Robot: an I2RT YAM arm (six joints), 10 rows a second.
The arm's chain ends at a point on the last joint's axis. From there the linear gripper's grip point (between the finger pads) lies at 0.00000 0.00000 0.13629 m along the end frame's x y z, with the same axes.
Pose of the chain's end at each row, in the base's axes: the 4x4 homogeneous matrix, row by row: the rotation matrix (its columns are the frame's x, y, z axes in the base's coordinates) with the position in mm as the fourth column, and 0 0 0 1 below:
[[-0.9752 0.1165 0.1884 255.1], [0.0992 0.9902 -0.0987 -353.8], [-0.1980 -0.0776 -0.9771 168.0], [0 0 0 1]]
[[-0.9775 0.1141 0.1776 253.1], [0.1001 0.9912 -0.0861 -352.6], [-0.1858 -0.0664 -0.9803 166.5], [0 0 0 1]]
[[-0.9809 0.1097 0.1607 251.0], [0.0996 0.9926 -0.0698 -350.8], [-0.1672 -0.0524 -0.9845 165.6], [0 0 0 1]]
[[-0.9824 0.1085 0.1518 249.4], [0.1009 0.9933 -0.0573 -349.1], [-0.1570 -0.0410 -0.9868 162.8], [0 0 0 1]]
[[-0.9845 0.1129 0.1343 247.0], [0.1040 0.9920 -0.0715 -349.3], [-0.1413 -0.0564 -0.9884 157.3], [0 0 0 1]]
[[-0.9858 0.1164 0.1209 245.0], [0.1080 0.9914 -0.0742 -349.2], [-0.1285 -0.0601 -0.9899 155.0], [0 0 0 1]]
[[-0.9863 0.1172 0.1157 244.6], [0.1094 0.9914 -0.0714 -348.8], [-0.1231 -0.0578 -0.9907 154.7], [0 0 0 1]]
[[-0.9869 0.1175 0.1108 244.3], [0.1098 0.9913 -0.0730 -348.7], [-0.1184 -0.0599 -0.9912 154.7], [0 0 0 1]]
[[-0.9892 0.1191 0.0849 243.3], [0.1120 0.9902 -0.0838 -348.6], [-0.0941 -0.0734 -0.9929 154.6], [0 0 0 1]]
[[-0.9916 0.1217 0.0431 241.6], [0.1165 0.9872 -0.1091 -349.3], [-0.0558 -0.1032 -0.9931 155.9], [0 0 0 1]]
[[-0.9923 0.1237 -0.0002 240.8], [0.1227 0.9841 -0.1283 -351.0], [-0.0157 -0.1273 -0.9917 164.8], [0 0 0 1]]
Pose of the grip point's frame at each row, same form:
[[-0.9752 0.1165 0.1884 280.8], [0.0992 0.9902 -0.0987 -367.3], [-0.1980 -0.0776 -0.9771 34.8], [0 0 0 1]]
[[-0.9775 0.1141 0.1776 277.3], [0.1001 0.9912 -0.0861 -364.3], [-0.1858 -0.0664 -0.9803 32.9], [0 0 0 1]]
[[-0.9809 0.1097 0.1607 272.9], [0.0996 0.9926 -0.0698 -360.3], [-0.1672 -0.0524 -0.9845 31.4], [0 0 0 1]]
[[-0.9824 0.1085 0.1518 270.1], [0.1009 0.9933 -0.0573 -356.9], [-0.1570 -0.0410 -0.9868 28.3], [0 0 0 1]]
[[-0.9845 0.1129 0.1343 265.3], [0.1040 0.9920 -0.0715 -359.0], [-0.1413 -0.0564 -0.9884 22.6], [0 0 0 1]]
[[-0.9858 0.1164 0.1209 261.5], [0.1080 0.9914 -0.0742 -359.3], [-0.1285 -0.0601 -0.9899 20.1], [0 0 0 1]]
[[-0.9863 0.1172 0.1157 260.4], [0.1094 0.9914 -0.0714 -358.5], [-0.1231 -0.0578 -0.9907 19.7], [0 0 0 1]]
[[-0.9869 0.1175 0.1108 259.4], [0.1098 0.9913 -0.0730 -358.6], [-0.1184 -0.0599 -0.9912 19.6], [0 0 0 1]]
[[-0.9892 0.1191 0.0849 254.9], [0.1120 0.9902 -0.0838 -360.0], [-0.0941 -0.0734 -0.9929 19.3], [0 0 0 1]]
[[-0.9916 0.1217 0.0431 247.5], [0.1165 0.9872 -0.1091 -364.2], [-0.0558 -0.1032 -0.9931 20.6], [0 0 0 1]]
[[-0.9923 0.1237 -0.0002 240.8], [0.1227 0.9841 -0.1283 -368.5], [-0.0157 -0.1273 -0.9917 29.6], [0 0 0 1]]

